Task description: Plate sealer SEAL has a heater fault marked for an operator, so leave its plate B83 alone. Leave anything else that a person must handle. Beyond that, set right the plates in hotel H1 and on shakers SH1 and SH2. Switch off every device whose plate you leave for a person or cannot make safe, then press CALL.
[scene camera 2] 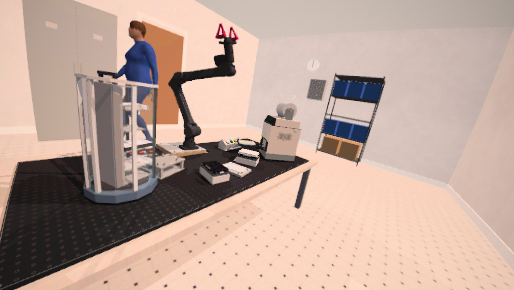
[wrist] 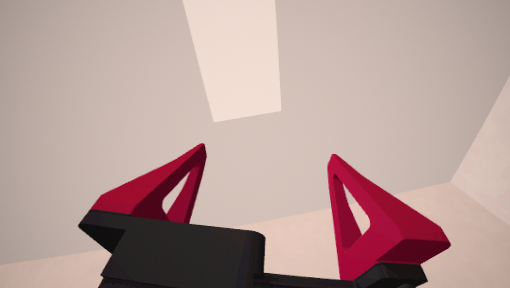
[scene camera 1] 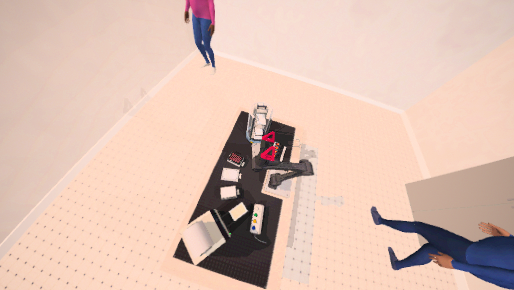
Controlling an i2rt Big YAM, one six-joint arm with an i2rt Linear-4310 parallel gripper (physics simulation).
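Seen in the pictures: gripper, fingertip midpoint: (scene camera 2: pixel 225 25) (wrist: pixel 266 154) (scene camera 1: pixel 273 138); arm's base, origin of the base link: (scene camera 2: pixel 189 148) (scene camera 1: pixel 273 182).
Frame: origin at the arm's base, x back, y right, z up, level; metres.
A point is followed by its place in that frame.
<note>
My gripper (scene camera 1: pixel 272 142) @[y -0.062, x -0.190, z 0.814 m] (scene camera 2: pixel 226 26) @[y -0.062, x -0.190, z 0.814 m] (wrist: pixel 266 154) @[y -0.062, x -0.190, z 0.814 m] is open and empty, raised high above the table and pointing up. The hotel (scene camera 2: pixel 120 194) @[y 0.509, x -0.457, z 0.023 m] is a round rack with pale posts and several plates at the table's far end in scene view 1. A dark red-welled plate (scene camera 1: pixel 236 158) @[y 0.089, x -0.433, z 0.051 m] (scene camera 2: pixel 213 167) @[y 0.116, x -0.460, z 0.052 m] sits on a small white device. A flat white unit (scene camera 1: pixel 231 174) @[y -0.070, x -0.420, z 0.007 m] (scene camera 2: pixel 237 169) @[y -0.057, x -0.465, z 0.007 m] and a white block with a plate on top (scene camera 1: pixel 230 192) (scene camera 2: pixel 248 156) stand beside it. Labels are unreadable. The cream sealer (scene camera 1: pixel 204 238) @[y -0.567, x -0.354, z 0.427 m] (scene camera 2: pixel 281 139) @[y -0.490, x -0.460, z 0.162 m] has a pale plate (scene camera 1: pixel 238 211) @[y -0.362, x -0.231, z 0.088 m] on its extended tray.
A white button box (scene camera 1: pixel 257 225) @[y -0.409, x -0.043, z 0.058 m] (scene camera 2: pixel 229 145) @[y -0.301, x -0.101, z 0.023 m] has coloured buttons. A low white stand (scene camera 2: pixel 169 165) @[y 0.278, x -0.321, z 0.039 m] is beside the hotel. A person in blue (scene camera 1: pixel 465 250) (scene camera 2: pixel 140 57) stands beyond the arm's side; one in pink (scene camera 1: pixel 202 10) stands farther back. Shelving (scene camera 2: pixel 359 78) is by the wall.
</note>
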